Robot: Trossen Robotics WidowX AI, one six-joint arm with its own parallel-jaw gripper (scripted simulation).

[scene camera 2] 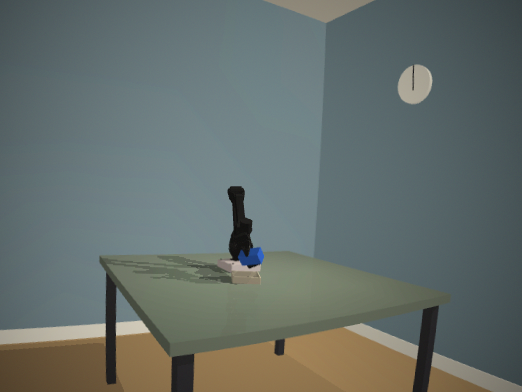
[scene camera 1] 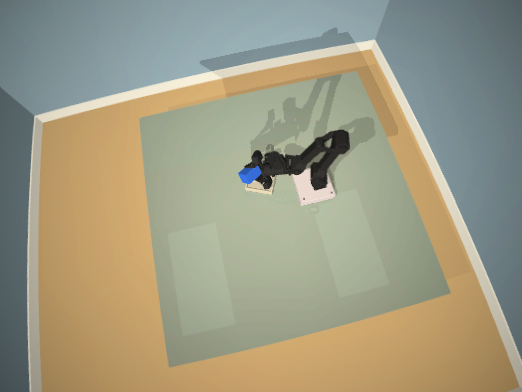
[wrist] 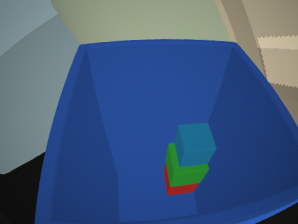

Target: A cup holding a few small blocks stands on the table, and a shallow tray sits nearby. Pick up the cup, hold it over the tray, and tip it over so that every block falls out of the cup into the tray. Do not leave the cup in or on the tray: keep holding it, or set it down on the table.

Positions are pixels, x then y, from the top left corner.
Scene:
green block: wrist 194, 174; not seen in scene camera 2 (hidden by a blue square cup); not seen in scene camera 1 (hidden by a blue square cup)
teal block: wrist 194, 142; not seen in scene camera 2 (hidden by a blue square cup); not seen in scene camera 1 (hidden by a blue square cup)

